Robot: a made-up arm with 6 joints. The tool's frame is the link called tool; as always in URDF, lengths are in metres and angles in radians.
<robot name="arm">
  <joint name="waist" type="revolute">
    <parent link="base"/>
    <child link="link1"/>
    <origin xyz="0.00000 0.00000 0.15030"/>
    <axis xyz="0 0 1"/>
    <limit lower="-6.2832" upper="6.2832" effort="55" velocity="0.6"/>
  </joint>
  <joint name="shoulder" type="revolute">
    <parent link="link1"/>
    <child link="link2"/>
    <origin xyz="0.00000 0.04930 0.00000"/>
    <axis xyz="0 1 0"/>
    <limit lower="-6.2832" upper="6.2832" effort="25" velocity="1.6"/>
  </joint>
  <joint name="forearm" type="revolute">
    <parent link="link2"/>
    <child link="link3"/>
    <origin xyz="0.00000 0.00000 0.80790"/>
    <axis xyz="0 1 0"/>
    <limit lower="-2.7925" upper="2.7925" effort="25" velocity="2.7"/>
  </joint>
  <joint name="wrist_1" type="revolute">
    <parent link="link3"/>
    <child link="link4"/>
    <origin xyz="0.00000 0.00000 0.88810"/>
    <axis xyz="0 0 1"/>
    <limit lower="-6.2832" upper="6.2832" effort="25" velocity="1.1"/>
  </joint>
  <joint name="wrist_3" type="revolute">
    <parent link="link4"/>
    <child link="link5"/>
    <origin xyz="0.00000 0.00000 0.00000"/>
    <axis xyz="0 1 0"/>
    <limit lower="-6.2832" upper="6.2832" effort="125" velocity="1.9"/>
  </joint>
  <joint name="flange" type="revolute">
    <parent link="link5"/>
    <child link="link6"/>
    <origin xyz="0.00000 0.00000 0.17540"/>
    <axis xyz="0 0 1"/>
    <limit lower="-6.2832" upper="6.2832" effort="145" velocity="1.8"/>
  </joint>
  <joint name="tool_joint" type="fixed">
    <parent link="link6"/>
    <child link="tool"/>
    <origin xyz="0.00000 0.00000 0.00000"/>
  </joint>
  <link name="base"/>
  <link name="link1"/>
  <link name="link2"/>
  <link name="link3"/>
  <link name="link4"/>
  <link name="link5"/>
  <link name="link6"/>
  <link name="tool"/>
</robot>
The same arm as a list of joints. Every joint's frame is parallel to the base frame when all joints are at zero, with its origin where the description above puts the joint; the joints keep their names.
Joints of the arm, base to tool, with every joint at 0 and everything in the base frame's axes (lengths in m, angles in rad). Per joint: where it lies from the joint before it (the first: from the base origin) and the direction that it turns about. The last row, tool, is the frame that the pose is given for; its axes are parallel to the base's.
waist: axis 0 0 1 xyz 0 0 0.1503
shoulder: axis 0 1 0 xyz 0 0.0493 0
forearm: axis 0 1 0 xyz 0 0 0.8079
wrist_1: axis 0 0 1 xyz 0 0 0.8881
wrist_3: axis 0 1 0 xyz 0 0 0
flange: axis 0 0 1 xyz 0 0 0.1754
tool: xyz 0 0 0
Joint limits (rad, base to tool): -6.2832..6.2832 -6.2832..6.2832 -2.7925..2.7925 -6.2832..6.2832 -6.2832..6.2832 -6.2832..6.2832

